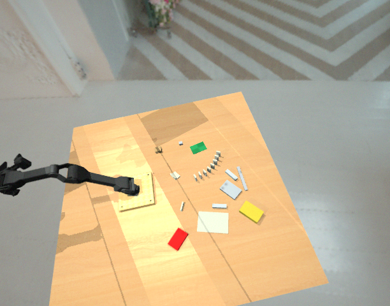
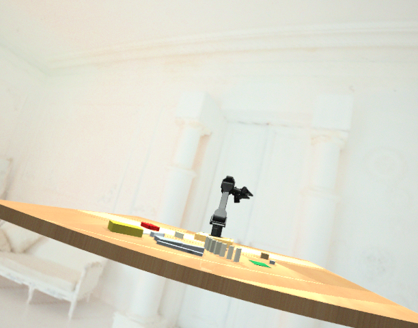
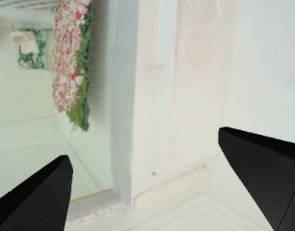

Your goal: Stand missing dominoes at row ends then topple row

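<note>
The red block lies 800 mm ahead of my gripper tip, 350 mm below it and 320 mm to the right of it. Round my gripper tip: green tile: 900 mm ahead, 360 mm below, 250 mm to the left; grey cube: 790 mm ahead, 350 mm below, 290 mm to the left; tan block: 640 mm ahead, 350 mm below, 240 mm to the left.
</note>
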